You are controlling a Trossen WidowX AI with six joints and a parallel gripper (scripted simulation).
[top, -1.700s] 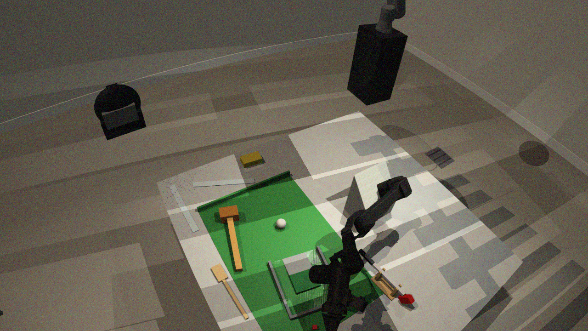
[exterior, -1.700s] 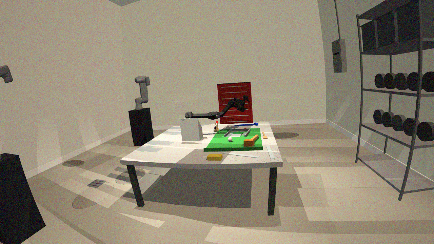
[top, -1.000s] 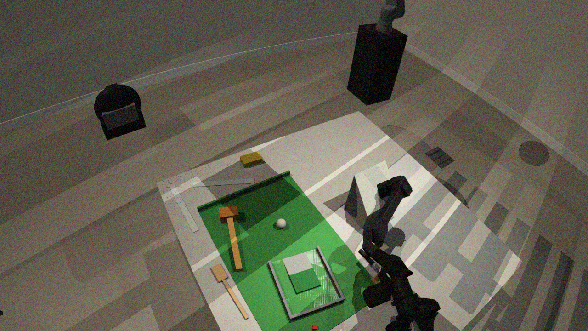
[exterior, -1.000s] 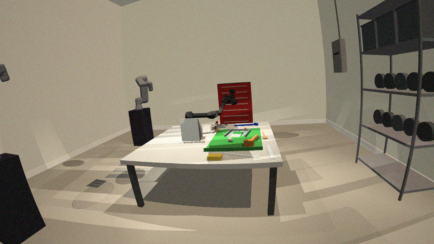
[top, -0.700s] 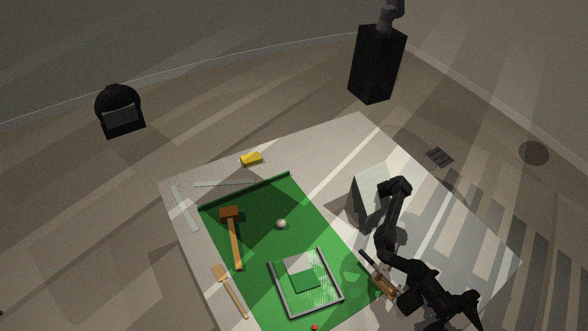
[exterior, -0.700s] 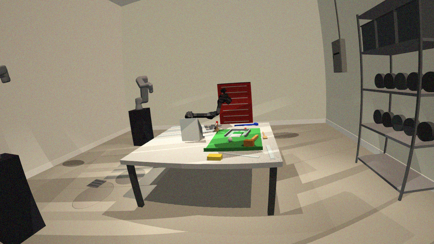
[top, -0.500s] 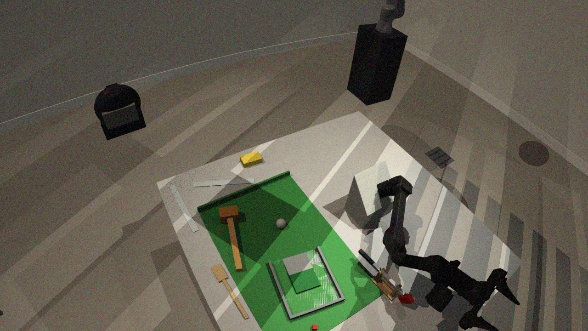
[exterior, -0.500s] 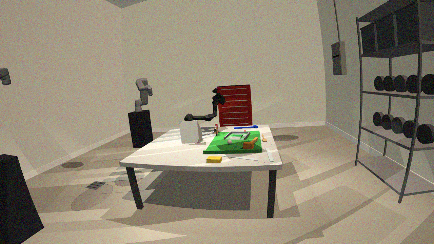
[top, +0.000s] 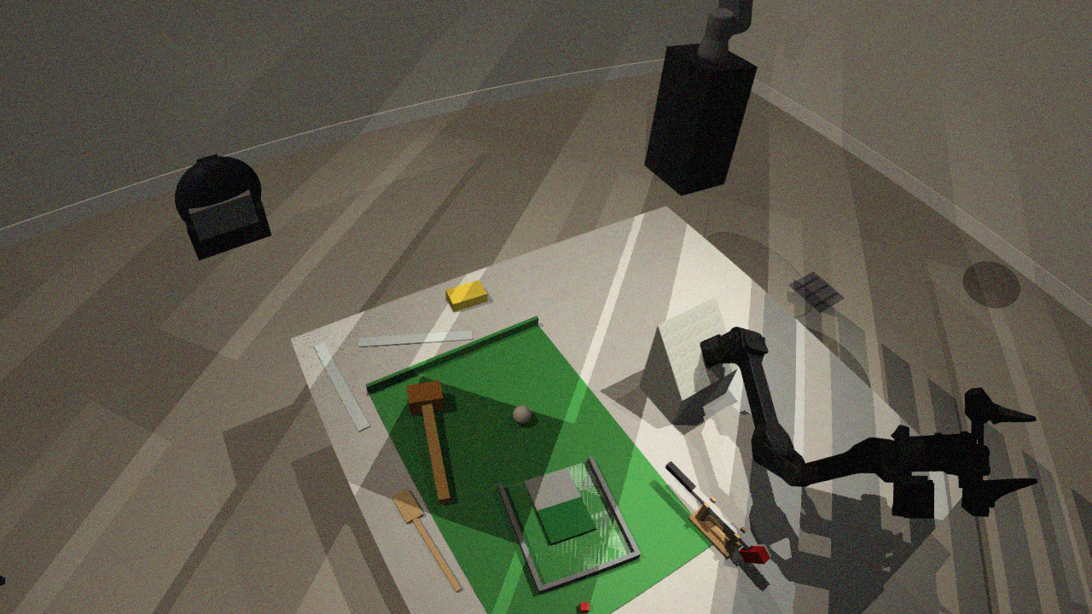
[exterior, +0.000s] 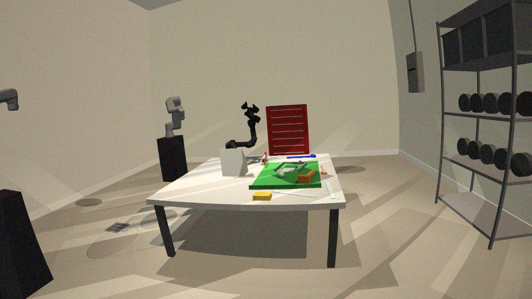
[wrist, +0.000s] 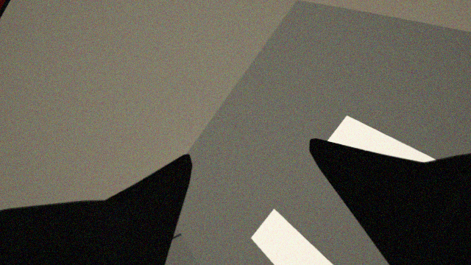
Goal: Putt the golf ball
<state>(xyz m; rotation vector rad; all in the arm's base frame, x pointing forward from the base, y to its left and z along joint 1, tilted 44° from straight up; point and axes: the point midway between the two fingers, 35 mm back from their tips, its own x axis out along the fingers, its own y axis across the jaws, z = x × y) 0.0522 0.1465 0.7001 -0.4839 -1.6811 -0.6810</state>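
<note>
Right now the red putter is 52 cm below my gripper tip, 30 cm to the right of it and 18 cm ahead of it. The rest, counted from my gripper tip: blue putter: 57 cm below, 52 cm ahead, 8 cm to the right; then green mat: 62 cm to the right, 58 cm below, 45 cm ahead; then white golf ball: 73 cm to the right, 56 cm below, 41 cm ahead.
</note>
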